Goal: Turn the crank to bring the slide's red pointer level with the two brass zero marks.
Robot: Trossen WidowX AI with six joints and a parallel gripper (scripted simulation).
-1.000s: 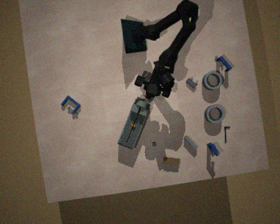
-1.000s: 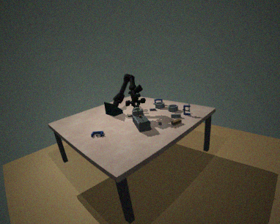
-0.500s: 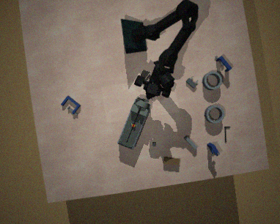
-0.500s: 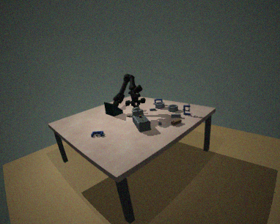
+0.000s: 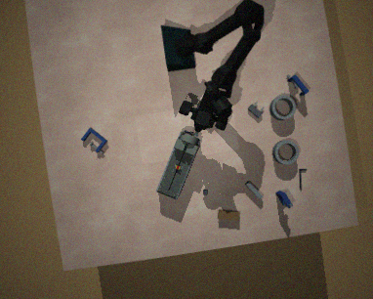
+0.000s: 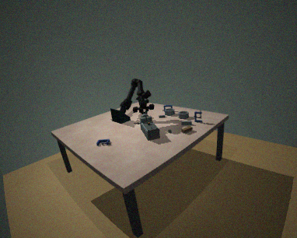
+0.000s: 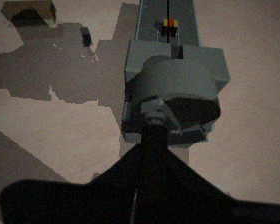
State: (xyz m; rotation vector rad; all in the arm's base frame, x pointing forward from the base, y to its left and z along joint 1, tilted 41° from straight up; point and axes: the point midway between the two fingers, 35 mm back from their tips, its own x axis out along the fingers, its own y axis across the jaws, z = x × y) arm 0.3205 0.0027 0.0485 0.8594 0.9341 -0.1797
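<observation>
Now: gripper tip 20 mm past the dark handle, 10 mm to the right of it and 20 mm below it. The rest, counted from my gripper tip: small grey cube (260 mm ahead, 80 mm below); red pointer (140 mm ahead, 100 mm to the right, 10 mm below); grey bar (280 mm ahead, 210 mm to the left, 70 mm below).
</observation>
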